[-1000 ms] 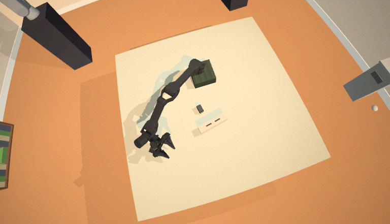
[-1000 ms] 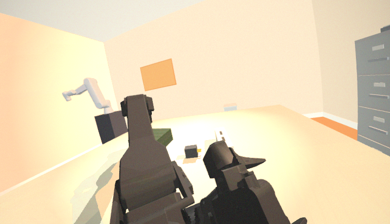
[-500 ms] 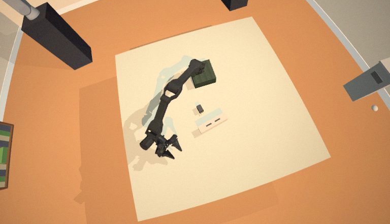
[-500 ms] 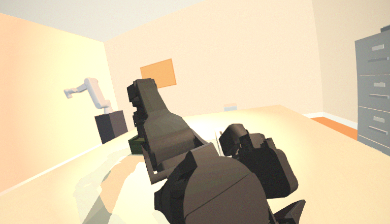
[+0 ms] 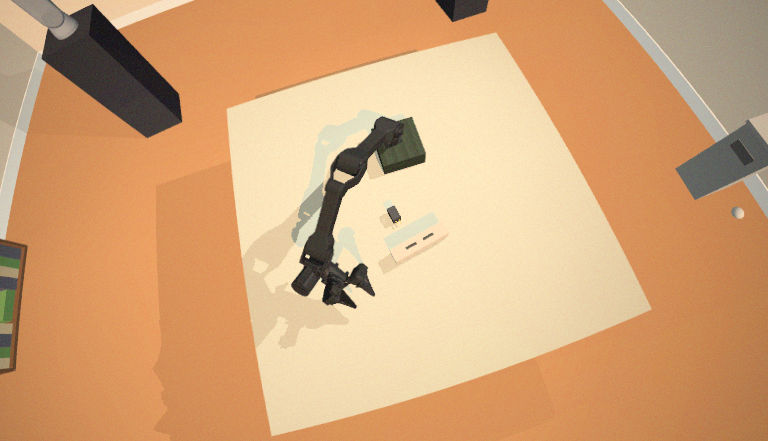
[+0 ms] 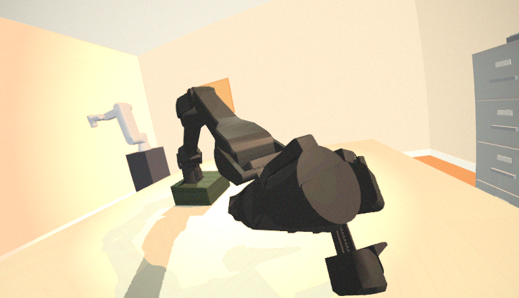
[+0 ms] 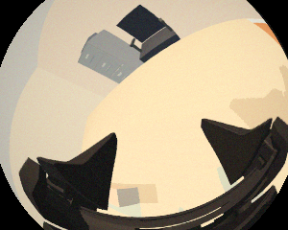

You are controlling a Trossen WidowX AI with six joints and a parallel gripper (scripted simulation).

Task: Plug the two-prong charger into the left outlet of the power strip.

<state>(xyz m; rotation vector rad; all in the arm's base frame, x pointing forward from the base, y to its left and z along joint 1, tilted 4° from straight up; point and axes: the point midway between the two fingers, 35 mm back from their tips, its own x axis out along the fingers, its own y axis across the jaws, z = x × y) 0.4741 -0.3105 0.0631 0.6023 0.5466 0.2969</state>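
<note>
The dark grey charger lies 230 mm behind my gripper tip, 200 mm to the left of it and 60 mm below it.
</note>
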